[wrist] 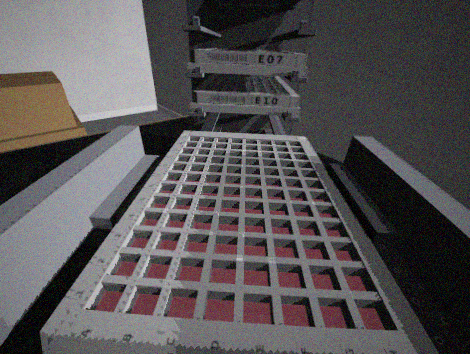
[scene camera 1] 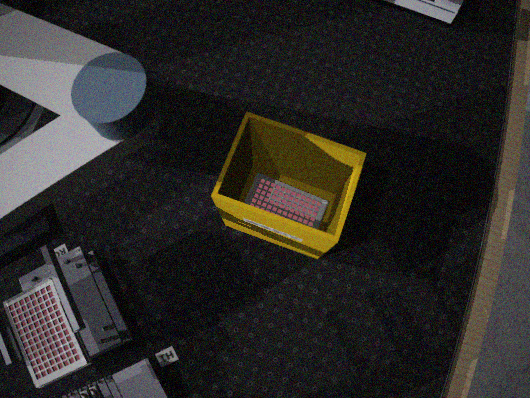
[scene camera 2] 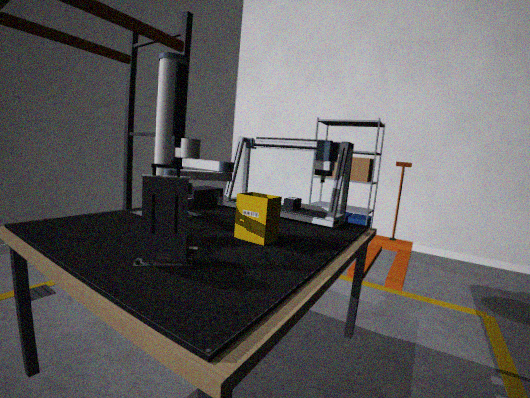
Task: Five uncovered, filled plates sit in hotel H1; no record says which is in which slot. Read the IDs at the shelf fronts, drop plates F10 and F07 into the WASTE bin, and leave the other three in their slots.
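Places are measured from the arm's base along level axes (x ahead, y left, z up), in millimetres.
Where they show: gripper, fingertip midpoint: (wrist: 243,150) (scene camera 1: 45,346).
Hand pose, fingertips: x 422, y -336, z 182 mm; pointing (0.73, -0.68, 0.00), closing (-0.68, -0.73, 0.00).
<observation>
Things, the pixels of their top centre, and the offset from my fingertips.
- yellow WASTE bin, top centre: (scene camera 1: 290,174) (scene camera 2: 259,195) dx +224, dy +310, dz +30 mm
- pink-welled plate, top centre: (scene camera 1: 283,209) dx +224, dy +305, dz -149 mm
- plate E10, top centre: (wrist: 245,82) dx +99, dy -92, dz +12 mm
- grey device, top centre: (scene camera 1: 64,309) dx -38, dy +36, dz -100 mm
- H1 tag, top centre: (scene camera 1: 166,356) dx +125, dy +18, dz -169 mm
The yellow WASTE bin (scene camera 1: 272,239) (scene camera 2: 257,217) stands upright on the table; a pink-welled plate (scene camera 1: 290,200) lies in it, its ID not readable. My gripper (wrist: 243,150) is shut on the long sides of an uncovered, pink-filled plate (wrist: 242,240) (scene camera 1: 45,332), held level in front of the hotel; its ID is hidden. Hotel H1 (scene camera 1: 140,381) (scene camera 2: 150,200) shows partly in scene camera 1. Beyond the held plate in the wrist view, plate E07 (wrist: 250,60) sits above plate E10 (wrist: 247,100); the slot above E07 is empty. Lower slots are hidden.
A grey device (scene camera 1: 95,305) stands close beside the held plate. The arm's elbow (scene camera 1: 107,90) is left of the bin. The H1 tag (scene camera 1: 166,356) lies by the hotel. A gantry machine (scene camera 2: 345,175) stands behind the bin. The wooden table edge (scene camera 1: 487,260) runs at the right.
</observation>
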